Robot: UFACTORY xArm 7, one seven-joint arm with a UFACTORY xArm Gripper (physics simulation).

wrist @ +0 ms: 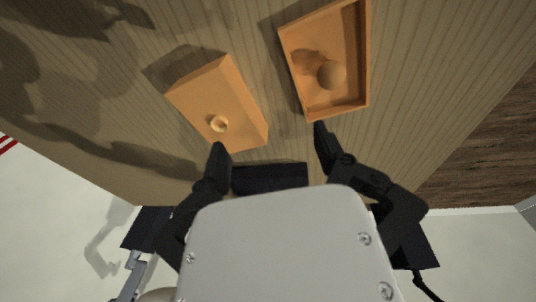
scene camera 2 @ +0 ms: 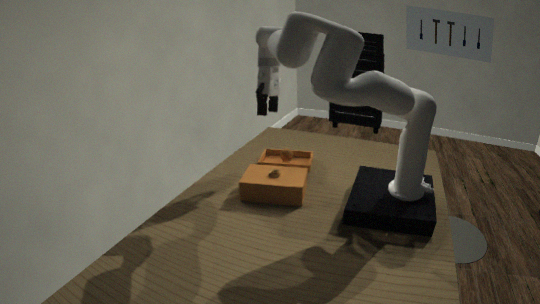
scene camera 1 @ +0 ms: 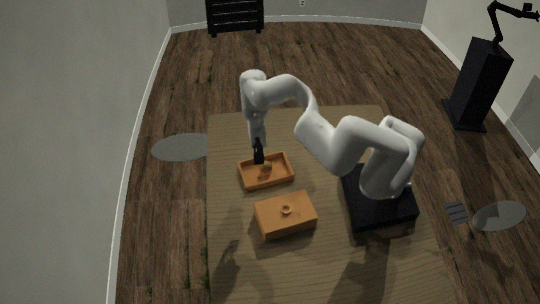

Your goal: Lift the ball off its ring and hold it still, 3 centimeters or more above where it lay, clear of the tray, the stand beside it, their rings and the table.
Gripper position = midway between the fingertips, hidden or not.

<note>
I see my gripper [scene camera 2: 267, 113], an orange stand [scene camera 2: 281, 185] and a shallow orange tray [scene camera 1: 253, 178].
My gripper is seen too in the wrist view [wrist: 268, 142]. The orange stand also shows in the wrist view [wrist: 214, 98] and in scene camera 1 [scene camera 1: 280, 216]. The shallow orange tray is seen too in scene camera 2 [scene camera 2: 303, 159].
</note>
